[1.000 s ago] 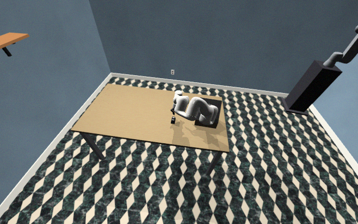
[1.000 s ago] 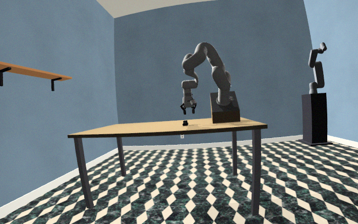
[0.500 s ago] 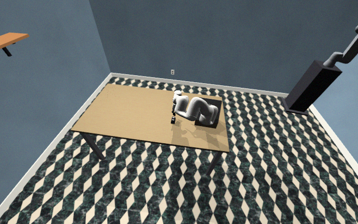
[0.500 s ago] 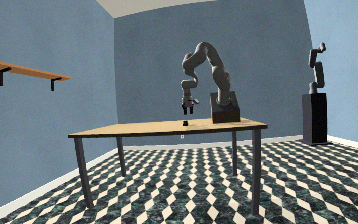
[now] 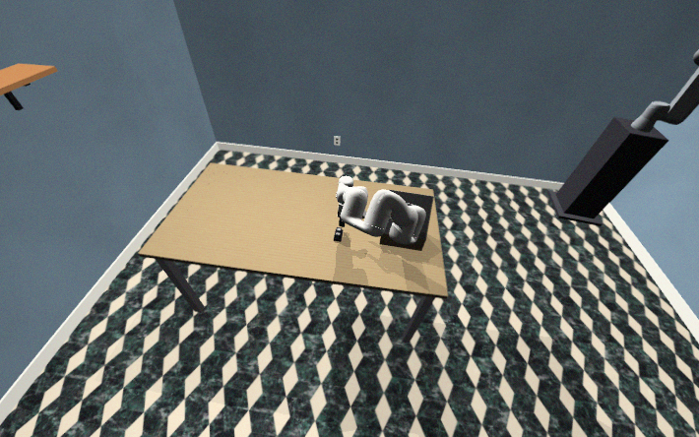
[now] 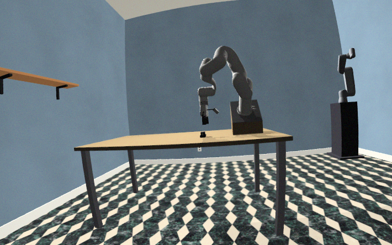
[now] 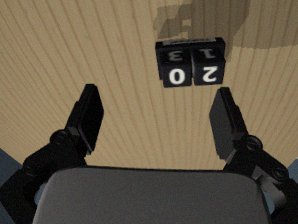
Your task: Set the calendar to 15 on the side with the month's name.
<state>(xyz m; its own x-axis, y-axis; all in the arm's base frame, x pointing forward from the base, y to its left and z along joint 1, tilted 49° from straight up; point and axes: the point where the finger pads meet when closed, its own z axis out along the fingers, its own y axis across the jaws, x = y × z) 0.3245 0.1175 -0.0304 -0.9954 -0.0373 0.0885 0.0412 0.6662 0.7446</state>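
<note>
Now: the black digit cube 20 mm ahead of my hand, 20 mm to the left of it and 80 mm below it. From my hand the other things lie so: black cube: 20 mm ahead, 50 mm to the left, 80 mm below.
</note>
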